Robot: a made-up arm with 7 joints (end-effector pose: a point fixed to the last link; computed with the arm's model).
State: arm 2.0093 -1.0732 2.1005 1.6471 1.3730 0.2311 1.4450
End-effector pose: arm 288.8 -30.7 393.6 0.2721 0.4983 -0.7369 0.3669
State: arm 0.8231 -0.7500 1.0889 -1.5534 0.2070 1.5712 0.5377
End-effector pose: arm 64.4 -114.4 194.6 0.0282 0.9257 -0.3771 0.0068
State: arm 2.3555 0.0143 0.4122 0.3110 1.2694 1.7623 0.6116
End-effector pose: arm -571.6 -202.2 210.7 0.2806 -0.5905 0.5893 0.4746
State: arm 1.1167 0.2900 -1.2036 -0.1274 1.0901 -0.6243 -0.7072
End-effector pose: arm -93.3 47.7 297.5 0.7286 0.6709 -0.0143 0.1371
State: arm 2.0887 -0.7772 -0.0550 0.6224 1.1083 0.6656 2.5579
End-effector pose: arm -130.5 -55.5 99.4 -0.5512 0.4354 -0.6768 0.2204
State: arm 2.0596 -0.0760 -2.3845 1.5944 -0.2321 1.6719 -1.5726
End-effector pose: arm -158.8 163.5 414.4 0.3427 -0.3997 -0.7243 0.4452
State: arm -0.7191 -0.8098 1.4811 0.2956 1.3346 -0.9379 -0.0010
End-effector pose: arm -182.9 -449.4 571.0 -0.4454 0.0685 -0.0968 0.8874
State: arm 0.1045 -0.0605 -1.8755 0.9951 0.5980 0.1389 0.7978
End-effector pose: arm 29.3 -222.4 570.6 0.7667 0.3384 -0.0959 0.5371
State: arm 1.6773 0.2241 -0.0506 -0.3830 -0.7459 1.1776 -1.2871
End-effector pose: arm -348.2 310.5 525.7 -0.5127 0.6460 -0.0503 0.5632
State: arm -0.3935 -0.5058 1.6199 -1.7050 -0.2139 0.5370 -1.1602
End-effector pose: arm -74.7 -265.2 166.8 -0.3960 -0.4268 -0.0383 0.8121
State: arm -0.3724 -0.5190 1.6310 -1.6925 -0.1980 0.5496 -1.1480
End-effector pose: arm -77.7 -276.2 164.9 -0.4047 -0.4315 -0.0182 0.8060
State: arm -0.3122 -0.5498 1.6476 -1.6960 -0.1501 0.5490 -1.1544
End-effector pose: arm -93.1 -297.0 167.5 -0.4118 -0.4217 0.0386 0.8069
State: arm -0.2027 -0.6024 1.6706 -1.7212 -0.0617 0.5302 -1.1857
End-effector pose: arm -118.9 -331.1 180.3 -0.4146 -0.3901 0.1414 0.8099
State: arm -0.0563 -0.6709 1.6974 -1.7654 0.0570 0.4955 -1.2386
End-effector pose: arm -140.9 -375.3 207.5 -0.4121 -0.3368 0.2764 0.8002
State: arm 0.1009 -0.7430 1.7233 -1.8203 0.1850 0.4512 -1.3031
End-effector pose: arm -146.7 -419.0 245.2 -0.4069 -0.2713 0.4148 0.7673
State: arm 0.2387 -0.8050 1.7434 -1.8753 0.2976 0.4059 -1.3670
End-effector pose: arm -137.3 -450.5 282.2 -0.4028 -0.2097 0.5271 0.7183
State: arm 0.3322 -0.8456 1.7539 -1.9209 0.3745 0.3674 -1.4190
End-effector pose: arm -125.1 -466.1 308.7 -0.4021 -0.1651 0.5965 0.6747
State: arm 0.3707 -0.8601 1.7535 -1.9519 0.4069 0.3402 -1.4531
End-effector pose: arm -121.1 -469.1 321.2 -0.4044 -0.1411 0.6220 0.6555
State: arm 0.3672 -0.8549 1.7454 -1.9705 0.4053 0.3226 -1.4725
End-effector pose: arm -126.1 -464.6 323.3 -0.4080 -0.1315 0.6169 0.6601
